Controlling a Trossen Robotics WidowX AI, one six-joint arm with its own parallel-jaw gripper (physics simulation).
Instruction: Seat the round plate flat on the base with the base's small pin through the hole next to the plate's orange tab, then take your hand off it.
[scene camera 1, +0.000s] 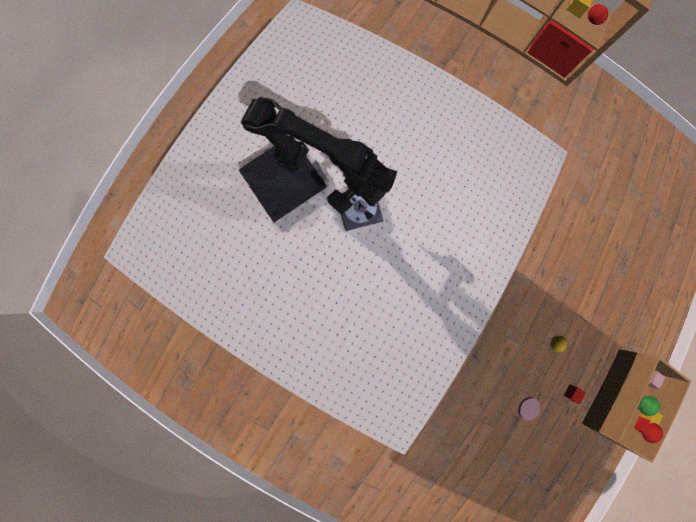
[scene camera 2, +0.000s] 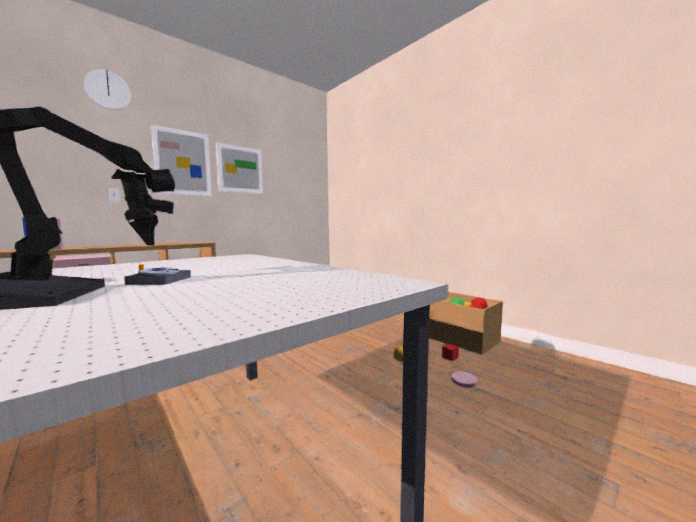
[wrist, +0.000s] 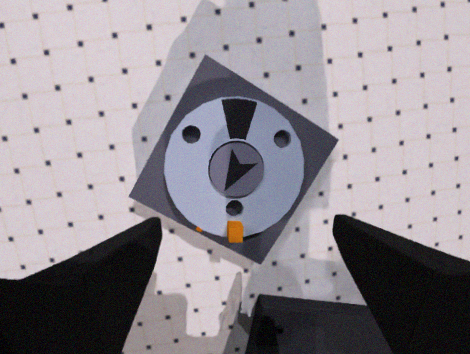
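Observation:
The dark grey square base lies on the table. The light blue round plate lies on it around the central hub. The hub's black arrow points at a small orange mark on the base's edge. The plate's orange tab sits to the right of that mark in the wrist view. The hole beside the tab looks dark. I cannot make out the pin or tell whether the plate is fully flat. My gripper is open and empty, above the plate.
The arm's black mount stands close to the base on the perforated white table. On the floor beyond are a wooden box, a pink disc and a red cube.

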